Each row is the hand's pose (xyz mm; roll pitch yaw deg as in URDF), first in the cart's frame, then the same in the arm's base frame.
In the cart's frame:
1: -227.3 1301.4 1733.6 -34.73 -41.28 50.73
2: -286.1 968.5 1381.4 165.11 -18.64 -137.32
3: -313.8 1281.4 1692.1 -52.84 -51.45 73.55
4: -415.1 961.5 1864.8 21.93 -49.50 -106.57
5: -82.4 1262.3 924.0 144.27 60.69 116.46
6: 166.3 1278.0 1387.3 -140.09 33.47 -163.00
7: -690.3 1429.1 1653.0 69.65 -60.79 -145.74
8: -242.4 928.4 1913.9 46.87 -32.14 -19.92
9: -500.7 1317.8 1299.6 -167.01 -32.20 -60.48
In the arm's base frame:
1: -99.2 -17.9 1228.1 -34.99 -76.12 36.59
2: -34.0 -175.6 770.7 160.40 15.89 -151.57
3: -158.7 5.7 1153.8 -118.64 -75.88 120.53
4: -370.7 -304.4 1117.6 35.28 -16.39 -128.53
5: 395.5 175.2 598.8 103.56 36.96 70.24
6: 402.3 -45.8 1076.1 -176.92 58.15 155.16
7: -450.7 268.6 1050.5 59.28 -26.67 -152.60
8: -246.4 -404.8 1205.9 89.08 -36.71 -58.93
9: -136.8 229.5 780.0 -133.47 -15.27 -88.83

